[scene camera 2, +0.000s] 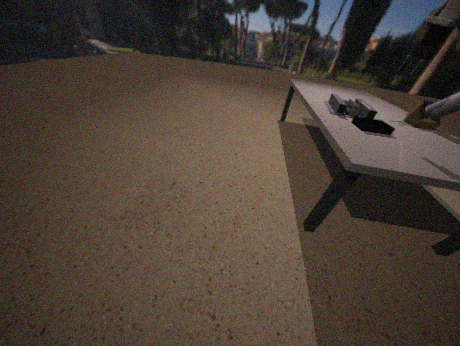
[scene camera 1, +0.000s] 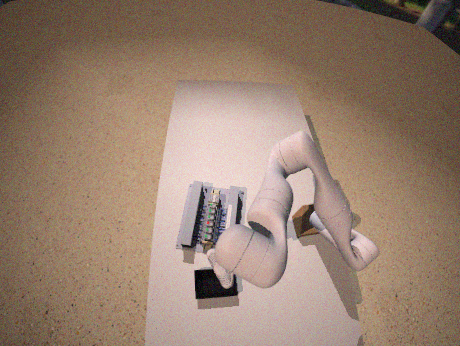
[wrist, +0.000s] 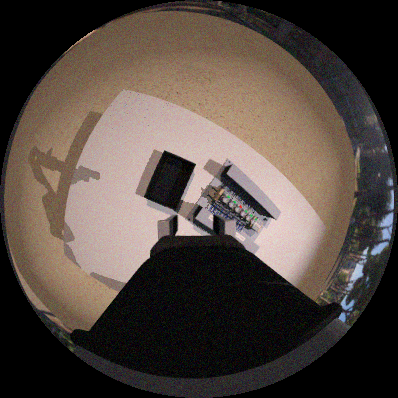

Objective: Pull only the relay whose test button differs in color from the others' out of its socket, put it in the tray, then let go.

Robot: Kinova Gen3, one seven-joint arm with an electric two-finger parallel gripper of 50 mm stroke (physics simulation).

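Seen in the pictures: gripper, fingertip midpoint: (scene camera 2: 405, 72) (wrist: 194, 222); arm's base, link origin: (scene camera 2: 431, 112) (scene camera 1: 318, 218).
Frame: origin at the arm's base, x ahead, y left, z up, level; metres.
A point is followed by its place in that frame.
The relay with the red test button (scene camera 1: 208, 222) @(z -0.021, x 0.484, y -0.023 m) (wrist: 240, 206) @(z -0.022, x 0.486, y -0.023 m) sits in the row of sockets between relays with green buttons. The row is on a grey panel between two raised grey ducts. The black tray (scene camera 1: 207, 286) @(z -0.088, x 0.501, y 0.232 m) (scene camera 2: 372, 126) @(z -0.062, x 0.504, y 0.277 m) (wrist: 171, 180) @(z -0.088, x 0.469, y 0.214 m) lies beside the panel, and no relay can be made out in it. My gripper (wrist: 194, 222) @(z 0.177, x 0.423, y 0.153 m) is open and empty, held above the table beside the tray and the near duct. In the wrist view its right finger overlaps the near duct's end. In scene camera 1 the arm hides the gripper.
The long grey duct (scene camera 1: 193, 215) @(z -0.029, x 0.548, y -0.060 m) (wrist: 251, 191) @(z -0.029, x 0.551, y -0.045 m) stands along the row's outer side. Blue wires run beside the sockets. A brown block (scene camera 1: 304, 221) @(z -0.003, x 0.069, y 0.007 m) (scene camera 2: 422, 117) @(z -0.032, x 0.064, y 0.037 m) stands at the arm's base. The pale table (scene camera 1: 235, 120) @(z -0.092, x 0.302, y -0.684 m) (scene camera 2: 400, 160) @(z -0.091, x 0.522, y 0.546 m) (wrist: 120, 145) @(z -0.091, x 0.510, y 0.449 m) carries everything; the arm (scene camera 1: 270, 200) @(z 0.525, x 0.379, y 0.121 m) reaches across it.
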